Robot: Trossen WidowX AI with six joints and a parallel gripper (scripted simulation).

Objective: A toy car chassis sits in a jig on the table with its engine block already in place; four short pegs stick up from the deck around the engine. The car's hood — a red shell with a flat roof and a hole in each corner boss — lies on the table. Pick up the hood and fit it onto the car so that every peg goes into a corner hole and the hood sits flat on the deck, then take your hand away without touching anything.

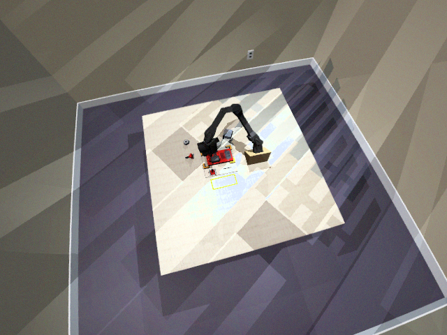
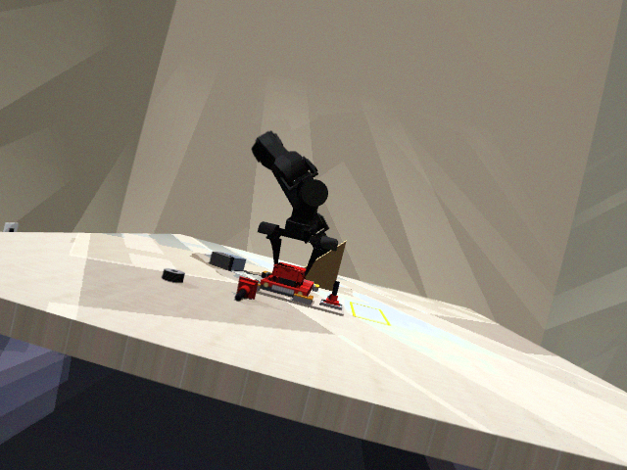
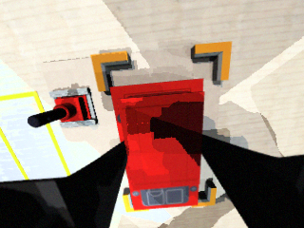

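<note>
The red hood lies right at my gripper tip. Also, from my gripper tip: black wheel (19 cm ahead, 20 cm to the right, 4 cm below).
</note>
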